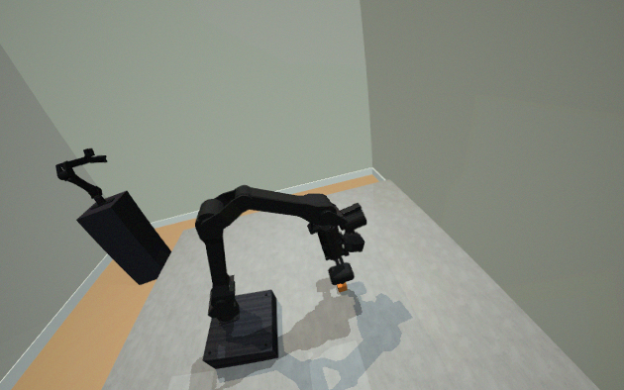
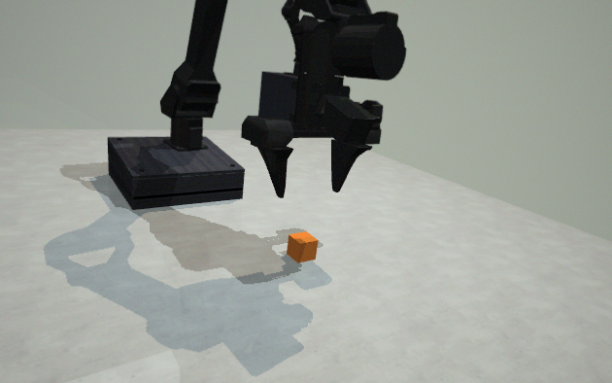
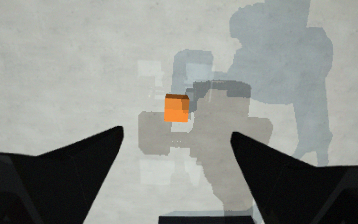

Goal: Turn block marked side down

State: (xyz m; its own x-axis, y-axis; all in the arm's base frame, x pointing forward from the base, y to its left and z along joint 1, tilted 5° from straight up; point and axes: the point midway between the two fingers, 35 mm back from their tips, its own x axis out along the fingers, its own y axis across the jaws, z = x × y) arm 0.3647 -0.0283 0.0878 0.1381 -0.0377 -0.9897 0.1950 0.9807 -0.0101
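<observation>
Now: the orange block 80 mm below my gripper tip and 10 mm behind it.
</observation>
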